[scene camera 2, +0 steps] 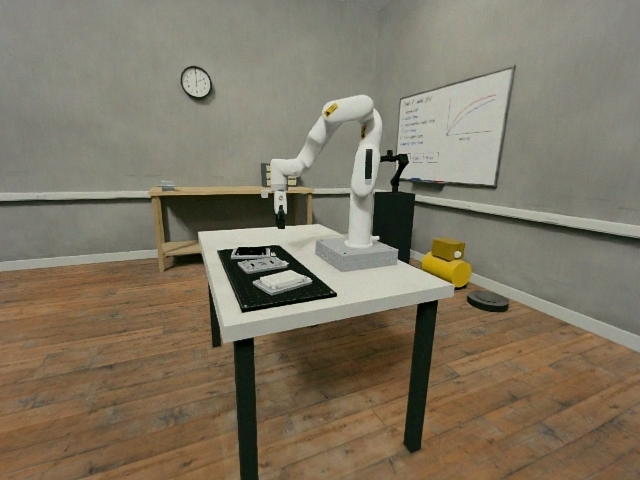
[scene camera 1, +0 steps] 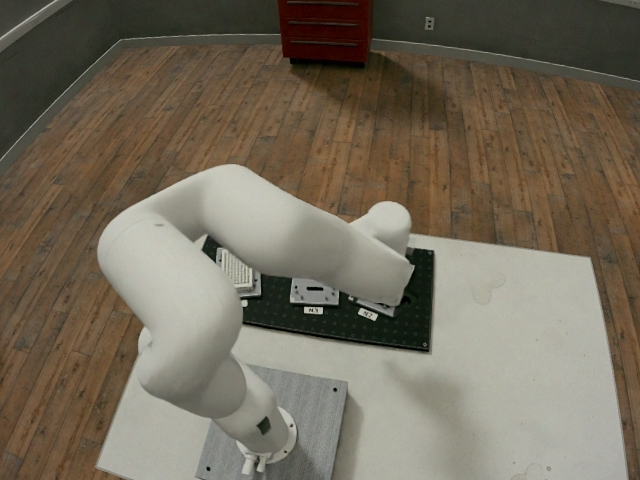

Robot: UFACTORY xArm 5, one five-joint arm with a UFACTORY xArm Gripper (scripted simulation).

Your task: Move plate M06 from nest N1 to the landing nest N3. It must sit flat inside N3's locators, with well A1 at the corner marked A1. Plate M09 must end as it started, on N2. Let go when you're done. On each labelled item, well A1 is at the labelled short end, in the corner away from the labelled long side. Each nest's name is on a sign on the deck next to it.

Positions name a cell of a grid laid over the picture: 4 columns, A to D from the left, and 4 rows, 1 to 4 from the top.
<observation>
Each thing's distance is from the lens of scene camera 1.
white plate M06 (scene camera 1: B3): 113 cm
</observation>
